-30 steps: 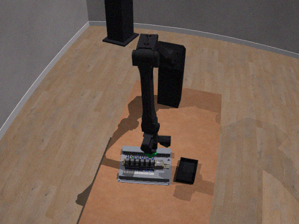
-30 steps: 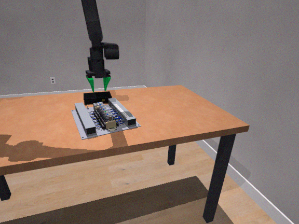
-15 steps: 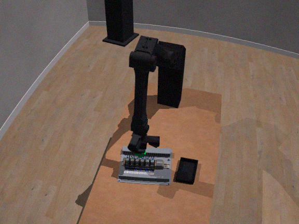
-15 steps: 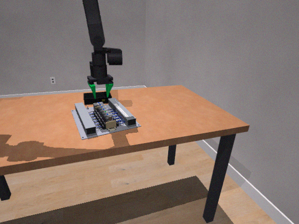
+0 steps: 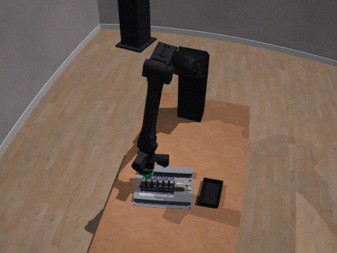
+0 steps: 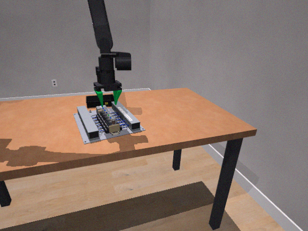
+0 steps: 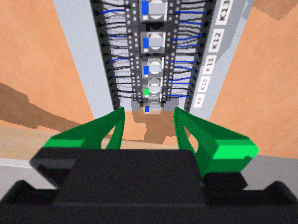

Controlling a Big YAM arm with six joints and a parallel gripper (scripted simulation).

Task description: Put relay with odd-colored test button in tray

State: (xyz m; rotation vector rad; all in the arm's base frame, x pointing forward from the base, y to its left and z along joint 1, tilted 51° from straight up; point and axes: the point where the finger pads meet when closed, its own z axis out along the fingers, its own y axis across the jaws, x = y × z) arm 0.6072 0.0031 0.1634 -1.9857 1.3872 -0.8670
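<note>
My gripper is now 7 cm above the grey relay. From my hand the other things lie so: black tray 32 cm to the left, 11 cm below, 10 cm behind.
</note>
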